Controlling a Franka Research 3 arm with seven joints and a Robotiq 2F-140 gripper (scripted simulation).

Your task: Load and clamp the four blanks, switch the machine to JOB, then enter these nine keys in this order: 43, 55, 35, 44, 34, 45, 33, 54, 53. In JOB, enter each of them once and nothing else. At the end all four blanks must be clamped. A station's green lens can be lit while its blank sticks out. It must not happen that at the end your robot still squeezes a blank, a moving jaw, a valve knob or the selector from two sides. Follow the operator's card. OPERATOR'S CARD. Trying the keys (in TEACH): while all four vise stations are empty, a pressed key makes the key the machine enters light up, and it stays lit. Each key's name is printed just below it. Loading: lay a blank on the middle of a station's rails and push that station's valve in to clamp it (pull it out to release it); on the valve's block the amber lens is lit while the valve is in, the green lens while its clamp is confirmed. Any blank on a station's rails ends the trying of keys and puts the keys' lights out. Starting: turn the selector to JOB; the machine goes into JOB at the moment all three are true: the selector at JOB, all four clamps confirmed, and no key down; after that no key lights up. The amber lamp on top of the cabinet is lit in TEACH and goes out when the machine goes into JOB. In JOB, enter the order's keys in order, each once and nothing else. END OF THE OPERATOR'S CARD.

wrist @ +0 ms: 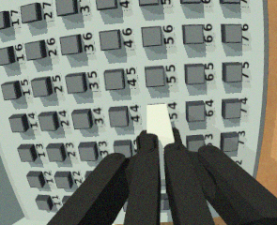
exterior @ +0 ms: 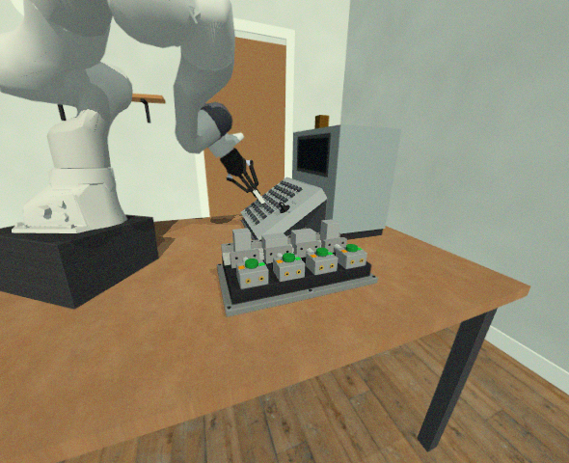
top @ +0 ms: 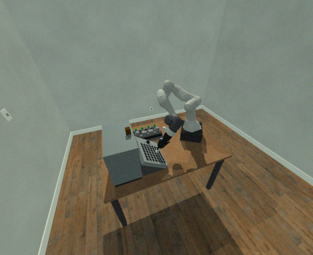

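My hand is 8 cm short of the key and 1 cm to the right of it. Also, from my hand: selector knob (16 cm to the right, 7 cm ahead, 1 cm below); then sloped keypad (8 cm ahead, 6 cm below, 4 cm to the right).
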